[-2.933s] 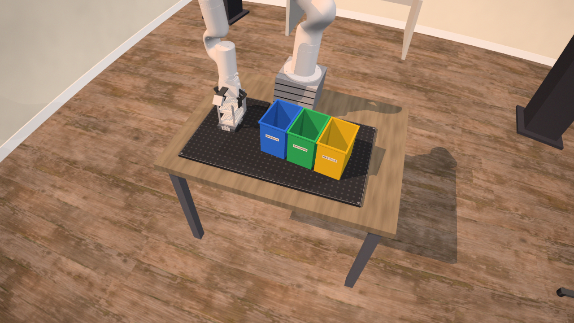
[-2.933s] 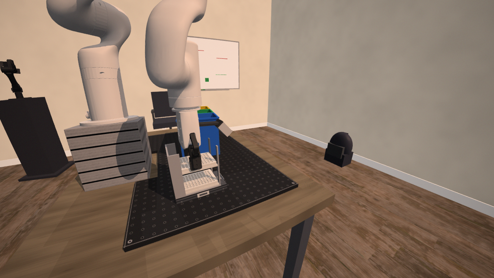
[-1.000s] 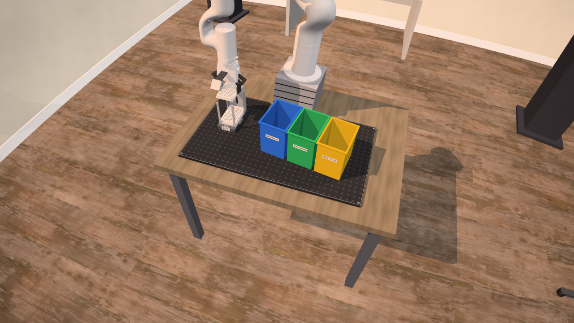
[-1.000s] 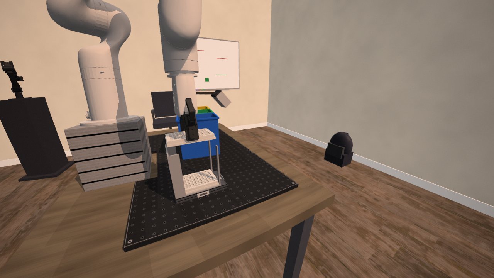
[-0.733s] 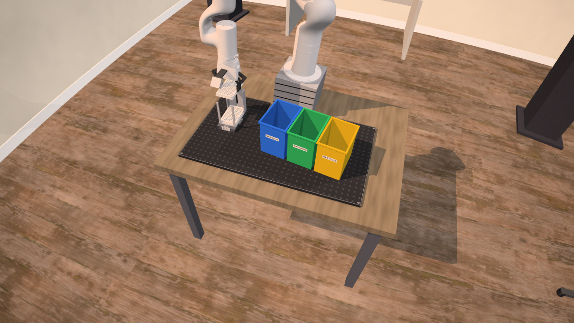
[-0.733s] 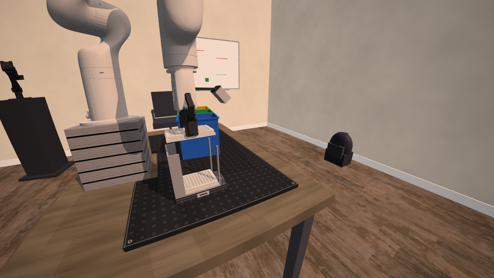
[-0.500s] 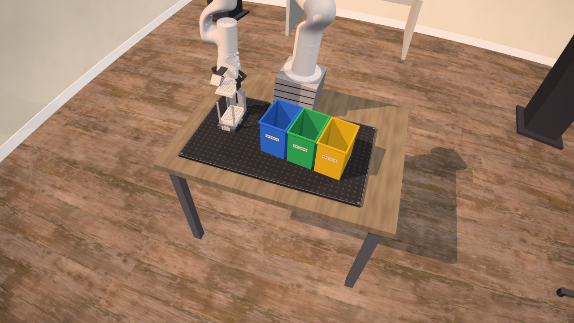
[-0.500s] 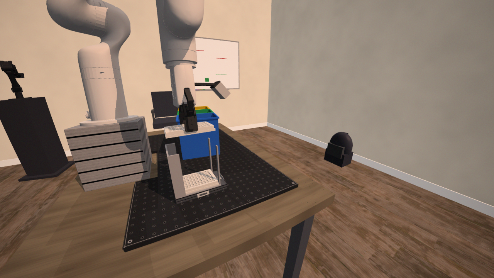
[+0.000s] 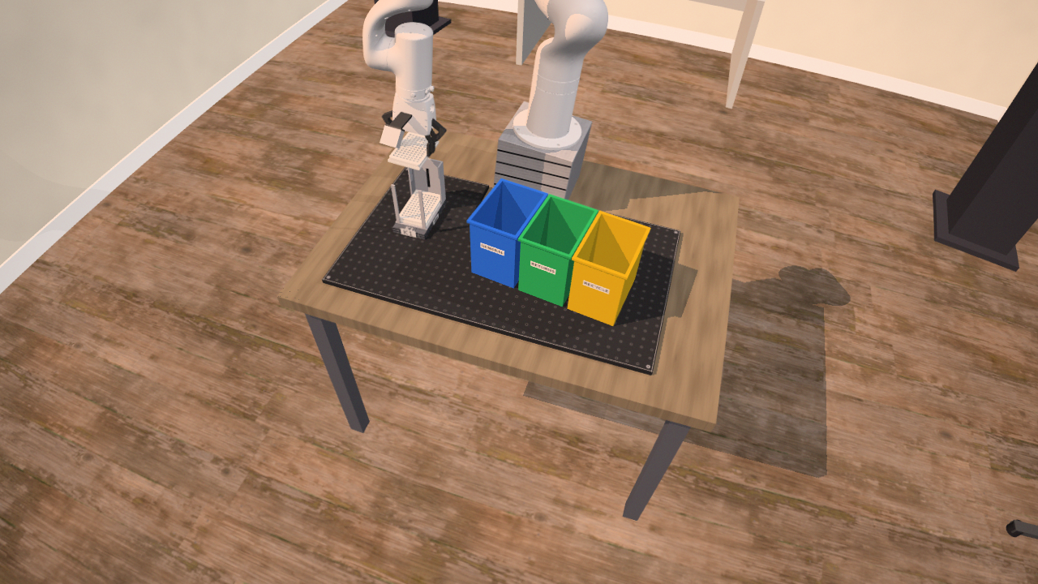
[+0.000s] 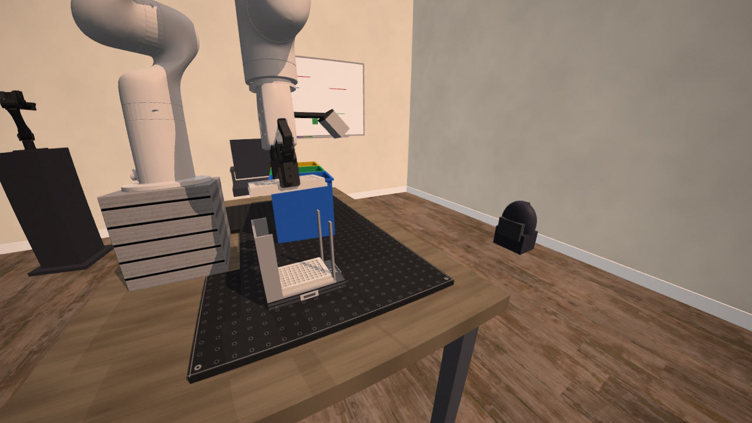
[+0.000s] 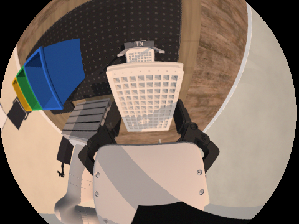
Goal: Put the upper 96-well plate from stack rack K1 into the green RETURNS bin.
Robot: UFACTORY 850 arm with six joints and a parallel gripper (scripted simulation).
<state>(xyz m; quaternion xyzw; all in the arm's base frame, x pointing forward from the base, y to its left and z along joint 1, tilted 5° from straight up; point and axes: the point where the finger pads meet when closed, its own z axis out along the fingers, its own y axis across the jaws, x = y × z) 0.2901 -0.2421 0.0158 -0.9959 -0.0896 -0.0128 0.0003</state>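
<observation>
Right now the green returns bin is 420 mm to the left of my hand, 140 mm below it and 30 mm ahead of it. From my hand the other things lie so: yellow bin: 560 mm to the left, 140 mm below, 30 mm ahead; blue bin: 290 mm to the left, 140 mm below, 40 mm ahead.
</observation>
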